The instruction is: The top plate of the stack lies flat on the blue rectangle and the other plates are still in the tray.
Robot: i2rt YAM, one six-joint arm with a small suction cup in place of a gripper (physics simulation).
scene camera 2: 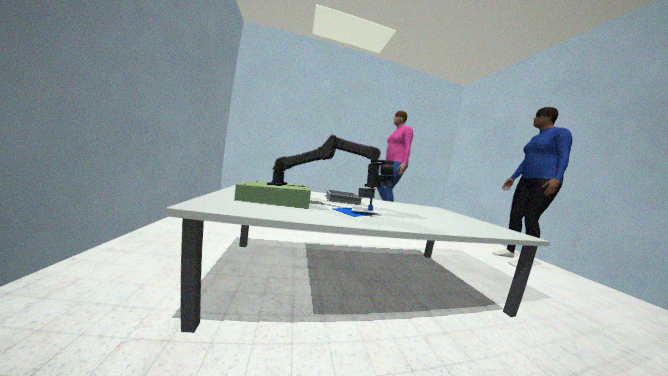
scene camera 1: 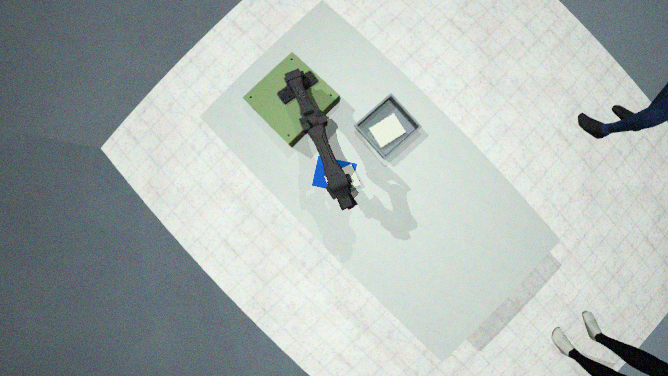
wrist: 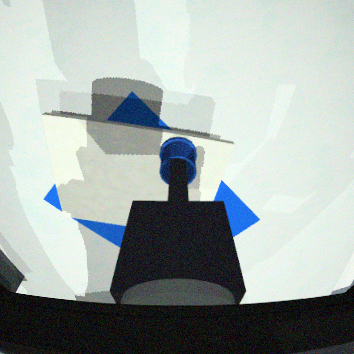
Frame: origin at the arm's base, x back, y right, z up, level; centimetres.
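Seen in the pictures: hand, tool point: point(scene camera 2: 370, 212) point(wrist: 177, 147); arm's base, link origin: point(scene camera 2: 277, 184) point(scene camera 1: 297, 87).
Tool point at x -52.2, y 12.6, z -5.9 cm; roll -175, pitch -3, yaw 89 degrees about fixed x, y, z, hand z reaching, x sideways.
Observation:
Offsets run from my tool point to a thing's top centre. "spot": to the spot under its first point. Level surfaces: height alone.
A cream square plate @[dx +3.3, dy -4.1, dz +1.3 cm] point(wrist: 116, 175) point(scene camera 1: 356, 178) hangs on my suction cup point(wrist: 178, 159) point(scene camera 2: 370, 205), which grips it near its far edge. The plate sits low over the blue rectangle @[spot: dx +8.1, dy +6.6, dz -1.4 cm] point(wrist: 237, 208) point(scene camera 1: 321, 174) point(scene camera 2: 347, 211) and is turned against it, so blue corners stick out on three sides. I cannot tell whether the plate touches the table. The grey tray @[dx +11.6, dy -37.5, dz +3.6 cm] point(scene camera 1: 371, 114) point(scene camera 2: 343, 196) stands to the right of the arm's base with the other cream plates @[dx +10.4, dy -36.8, dz +0.6 cm] point(scene camera 1: 386, 130) stacked inside. In the overhead view my wrist hides most of the held plate.
The arm stands on a green base block point(scene camera 1: 268, 105) point(scene camera 2: 273, 194) at the table's @[dz -1.4 cm] point(scene camera 1: 444, 233) back left. A person in pink point(scene camera 2: 399, 145) stands behind the table and a person in blue point(scene camera 2: 541, 159) at its right end.

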